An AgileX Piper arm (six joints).
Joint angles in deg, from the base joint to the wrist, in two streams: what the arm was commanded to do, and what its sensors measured. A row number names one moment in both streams.
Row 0, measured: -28.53, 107.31, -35.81, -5.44, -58.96, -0.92
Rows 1 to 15, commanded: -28.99, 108.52, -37.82, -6.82, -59.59, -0.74; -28.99, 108.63, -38.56, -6.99, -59.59, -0.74; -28.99, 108.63, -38.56, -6.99, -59.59, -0.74; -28.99, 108.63, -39.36, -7.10, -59.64, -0.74; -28.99, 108.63, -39.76, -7.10, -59.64, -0.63; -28.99, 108.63, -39.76, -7.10, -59.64, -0.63; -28.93, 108.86, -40.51, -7.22, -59.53, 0.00; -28.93, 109.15, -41.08, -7.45, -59.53, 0.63; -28.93, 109.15, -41.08, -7.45, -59.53, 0.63; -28.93, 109.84, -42.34, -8.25, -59.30, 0.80; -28.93, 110.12, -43.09, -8.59, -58.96, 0.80; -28.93, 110.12, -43.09, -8.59, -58.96, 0.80; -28.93, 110.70, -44.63, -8.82, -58.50, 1.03; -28.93, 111.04, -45.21, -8.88, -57.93, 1.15; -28.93, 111.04, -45.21, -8.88, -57.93, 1.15
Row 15, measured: -28.76, 110.41, -42.74, -7.33, -58.67, 0.57
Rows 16 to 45, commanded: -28.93, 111.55, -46.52, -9.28, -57.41, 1.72; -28.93, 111.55, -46.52, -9.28, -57.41, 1.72; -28.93, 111.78, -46.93, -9.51, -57.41, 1.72; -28.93, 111.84, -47.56, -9.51, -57.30, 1.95; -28.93, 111.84, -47.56, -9.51, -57.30, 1.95; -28.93, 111.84, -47.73, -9.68, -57.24, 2.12; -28.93, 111.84, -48.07, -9.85, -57.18, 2.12; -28.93, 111.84, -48.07, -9.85, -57.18, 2.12; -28.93, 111.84, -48.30, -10.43, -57.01, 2.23; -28.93, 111.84, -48.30, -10.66, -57.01, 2.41; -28.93, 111.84, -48.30, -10.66, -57.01, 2.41; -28.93, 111.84, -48.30, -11.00, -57.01, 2.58; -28.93, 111.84, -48.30, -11.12, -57.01, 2.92; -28.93, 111.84, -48.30, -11.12, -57.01, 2.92; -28.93, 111.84, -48.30, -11.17, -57.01, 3.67; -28.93, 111.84, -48.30, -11.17, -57.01, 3.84; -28.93, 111.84, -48.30, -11.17, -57.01, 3.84; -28.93, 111.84, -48.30, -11.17, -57.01, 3.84; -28.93, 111.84, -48.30, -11.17, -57.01, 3.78; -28.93, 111.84, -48.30, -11.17, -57.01, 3.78; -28.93, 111.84, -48.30, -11.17, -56.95, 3.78; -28.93, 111.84, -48.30, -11.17, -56.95, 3.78; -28.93, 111.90, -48.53, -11.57, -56.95, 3.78; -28.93, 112.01, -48.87, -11.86, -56.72, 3.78; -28.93, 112.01, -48.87, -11.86, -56.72, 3.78; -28.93, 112.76, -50.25, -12.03, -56.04, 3.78; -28.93, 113.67, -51.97, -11.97, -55.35, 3.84; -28.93, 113.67, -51.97, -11.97, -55.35, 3.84; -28.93, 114.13, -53.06, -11.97, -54.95, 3.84; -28.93, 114.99, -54.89, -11.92, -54.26, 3.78
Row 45, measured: -30.48, 113.90, -50.13, -4.07, -52.37, 3.95
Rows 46 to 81, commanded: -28.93, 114.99, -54.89, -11.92, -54.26, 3.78; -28.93, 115.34, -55.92, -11.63, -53.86, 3.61; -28.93, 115.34, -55.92, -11.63, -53.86, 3.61; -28.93, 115.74, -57.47, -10.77, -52.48, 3.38; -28.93, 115.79, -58.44, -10.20, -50.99, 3.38; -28.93, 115.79, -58.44, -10.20, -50.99, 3.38; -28.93, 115.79, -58.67, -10.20, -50.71, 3.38; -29.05, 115.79, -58.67, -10.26, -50.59, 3.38; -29.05, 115.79, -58.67, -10.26, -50.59, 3.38; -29.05, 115.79, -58.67, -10.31, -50.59, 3.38; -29.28, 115.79, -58.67, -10.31, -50.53, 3.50; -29.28, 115.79, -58.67, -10.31, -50.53, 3.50; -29.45, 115.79, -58.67, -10.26, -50.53, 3.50; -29.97, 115.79, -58.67, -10.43, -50.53, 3.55; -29.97, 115.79, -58.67, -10.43, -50.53, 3.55; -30.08, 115.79, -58.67, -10.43, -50.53, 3.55; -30.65, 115.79, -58.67, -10.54, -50.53, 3.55; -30.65, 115.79, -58.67, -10.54, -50.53, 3.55; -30.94, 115.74, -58.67, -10.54, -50.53, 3.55; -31.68, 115.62, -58.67, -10.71, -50.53, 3.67; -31.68, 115.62, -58.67, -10.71, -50.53, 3.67; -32.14, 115.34, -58.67, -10.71, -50.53, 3.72; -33.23, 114.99, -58.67, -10.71, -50.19, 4.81; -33.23, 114.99, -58.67, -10.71, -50.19, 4.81; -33.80, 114.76, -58.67, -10.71, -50.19, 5.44; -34.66, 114.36, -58.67, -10.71, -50.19, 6.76; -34.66, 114.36, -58.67, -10.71, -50.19, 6.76; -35.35, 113.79, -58.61, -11.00, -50.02, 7.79; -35.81, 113.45, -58.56, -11.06, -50.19, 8.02; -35.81, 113.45, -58.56, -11.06, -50.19, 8.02; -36.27, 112.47, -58.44, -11.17, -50.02, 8.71; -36.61, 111.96, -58.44, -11.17, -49.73, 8.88; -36.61, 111.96, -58.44, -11.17, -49.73, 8.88; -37.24, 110.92, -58.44, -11.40, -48.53, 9.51; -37.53, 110.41, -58.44, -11.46, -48.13, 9.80; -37.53, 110.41, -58.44, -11.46, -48.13, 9.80
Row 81, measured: -37.13, 112.53, -57.41, -8.54, -47.90, 8.94
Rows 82 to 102, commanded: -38.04, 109.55, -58.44, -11.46, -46.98, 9.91; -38.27, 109.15, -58.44, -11.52, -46.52, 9.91; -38.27, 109.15, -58.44, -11.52, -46.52, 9.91; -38.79, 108.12, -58.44, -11.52, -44.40, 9.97; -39.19, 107.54, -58.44, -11.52, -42.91, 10.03; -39.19, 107.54, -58.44, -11.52, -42.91, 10.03; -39.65, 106.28, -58.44, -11.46, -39.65, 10.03; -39.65, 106.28, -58.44, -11.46, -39.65, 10.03; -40.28, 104.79, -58.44, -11.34, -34.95, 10.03; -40.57, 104.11, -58.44, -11.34, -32.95, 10.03; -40.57, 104.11, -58.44, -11.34, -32.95, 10.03; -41.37, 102.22, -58.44, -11.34, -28.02, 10.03; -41.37, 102.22, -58.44, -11.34, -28.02, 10.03; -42.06, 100.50, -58.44, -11.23, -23.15, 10.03; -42.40, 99.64, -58.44, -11.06, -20.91, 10.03; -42.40, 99.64, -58.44, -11.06, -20.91, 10.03; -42.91, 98.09, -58.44, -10.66, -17.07, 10.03; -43.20, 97.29, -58.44, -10.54, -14.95, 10.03; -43.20, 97.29, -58.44, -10.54, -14.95, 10.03; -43.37, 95.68, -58.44, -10.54, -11.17, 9.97; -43.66, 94.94, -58.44, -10.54, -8.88, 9.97
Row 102, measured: -43.03, 97.35, -57.93, -10.66, -14.27, 9.80
